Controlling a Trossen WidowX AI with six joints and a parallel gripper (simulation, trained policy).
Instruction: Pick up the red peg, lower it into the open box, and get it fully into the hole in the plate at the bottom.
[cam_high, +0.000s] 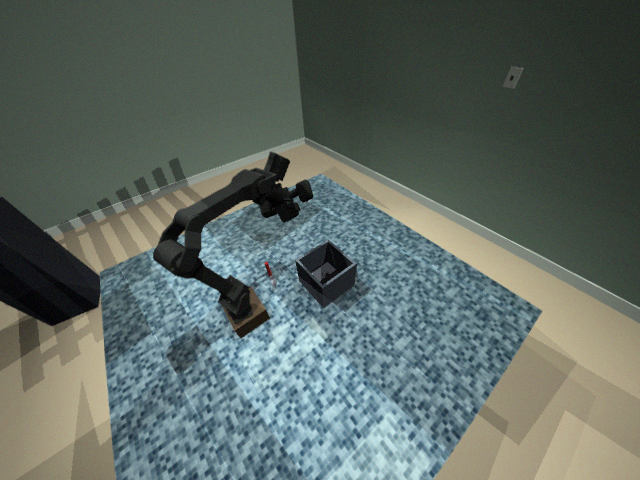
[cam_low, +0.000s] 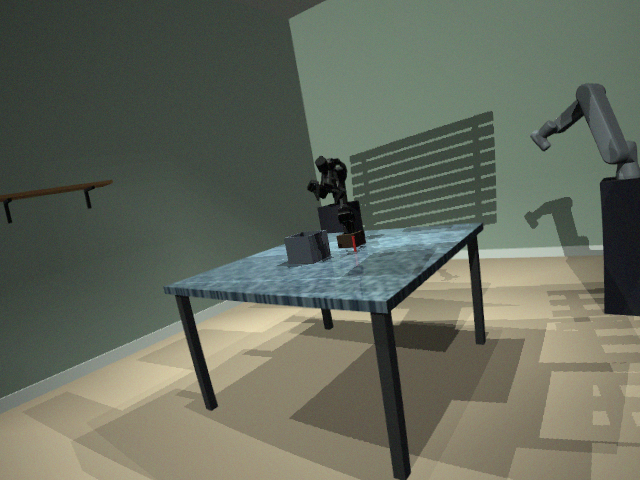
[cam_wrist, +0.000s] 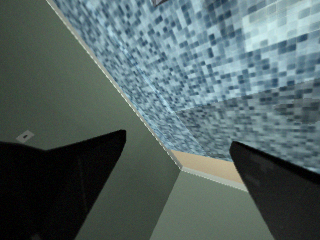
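Now: the red peg 24 cm below my gripper tip, 17 cm behind it and 2 cm to the right of it. Round my gripper tip: light grey plate: 24 cm below, 18 cm to the right, 1 cm ahead.
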